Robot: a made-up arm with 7 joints. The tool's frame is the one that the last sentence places.
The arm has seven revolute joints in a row. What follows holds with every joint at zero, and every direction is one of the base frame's. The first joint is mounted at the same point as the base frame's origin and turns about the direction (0.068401, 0.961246, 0.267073), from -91.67 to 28.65 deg. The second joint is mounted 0.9 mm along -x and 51.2 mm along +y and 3.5 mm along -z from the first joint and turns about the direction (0.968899, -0.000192, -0.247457), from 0.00 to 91.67 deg. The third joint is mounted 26.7 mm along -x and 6.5 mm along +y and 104.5 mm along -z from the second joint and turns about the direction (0.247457, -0.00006, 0.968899), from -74.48 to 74.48 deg. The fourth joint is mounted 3.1 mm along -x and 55.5 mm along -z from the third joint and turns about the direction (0.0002, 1, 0.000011), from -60.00 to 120.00 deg. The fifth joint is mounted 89.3 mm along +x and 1.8 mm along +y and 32.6 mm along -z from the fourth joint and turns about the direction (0.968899, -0.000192, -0.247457), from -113.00 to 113.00 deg. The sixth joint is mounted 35.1 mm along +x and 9.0 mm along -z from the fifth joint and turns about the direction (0.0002, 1, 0.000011), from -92.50 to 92.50 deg. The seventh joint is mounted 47.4 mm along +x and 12.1 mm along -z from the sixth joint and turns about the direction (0.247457, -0.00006, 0.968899), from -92.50 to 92.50 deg. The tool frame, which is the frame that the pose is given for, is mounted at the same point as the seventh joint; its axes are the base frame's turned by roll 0.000, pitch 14.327 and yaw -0.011 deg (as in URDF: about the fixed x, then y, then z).
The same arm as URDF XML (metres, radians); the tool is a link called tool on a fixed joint. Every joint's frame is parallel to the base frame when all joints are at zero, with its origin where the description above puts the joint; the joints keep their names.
<robot name="arm">
  <joint name="tool_fixed" type="fixed">
    <parent link="link7"/>
    <child link="tool"/>
    <origin xyz="0.0000 0.0000 0.0000" rpy="0.0000 0.2501 -0.0002"/>
  </joint>
  <joint name="joint 7" type="revolute">
    <parent link="link6"/>
    <child link="link7"/>
    <origin xyz="0.0474 0.0000 -0.0121"/>
    <axis xyz="0.247497 -0.0001 0.968889"/>
    <limit lower="-1.6144" upper="1.6144"/>
  </joint>
  <joint name="joint 6" type="revolute">
    <parent link="link5"/>
    <child link="link6"/>
    <origin xyz="0.0351 0.0000 -0.0090"/>
    <axis xyz="0.0002 1 0"/>
    <limit lower="-1.6144" upper="1.6144"/>
  </joint>
  <joint name="joint 5" type="revolute">
    <parent link="link4"/>
    <child link="link5"/>
    <origin xyz="0.0893 0.0018 -0.0326"/>
    <axis xyz="0.968889 -0.0002 -0.247497"/>
    <limit lower="-1.9722" upper="1.9722"/>
  </joint>
  <joint name="joint 4" type="revolute">
    <parent link="link3"/>
    <child link="link4"/>
    <origin xyz="-0.0031 0.0000 -0.0555"/>
    <axis xyz="0.0002 1 0"/>
    <limit lower="-1.0472" upper="2.0944"/>
  </joint>
  <joint name="joint 3" type="revolute">
    <parent link="link2"/>
    <child link="link3"/>
    <origin xyz="-0.0267 0.0065 -0.1045"/>
    <axis xyz="0.247497 -0.0001 0.968889"/>
    <limit lower="-1.2999" upper="1.2999"/>
  </joint>
  <joint name="joint 2" type="revolute">
    <parent link="link1"/>
    <child link="link2"/>
    <origin xyz="-0.0009 0.0512 -0.0035"/>
    <axis xyz="0.968889 -0.0002 -0.247497"/>
    <limit lower="0.0000" upper="1.5999"/>
  </joint>
  <joint name="joint 1" type="revolute">
    <parent link="base_link"/>
    <child link="link1"/>
    <origin xyz="0.0000 0.0000 0.0000"/>
    <axis xyz="0.068403 0.961235 0.26711"/>
    <limit lower="-1.5999" upper="0.5000"/>
  </joint>
  <link name="base_link"/>
  <link name="link1"/>
  <link name="link2"/>
  <link name="link3"/>
  <link name="link4"/>
  <link name="link5"/>
  <link name="link6"/>
  <link name="link7"/>
  <link name="tool"/>
</robot>

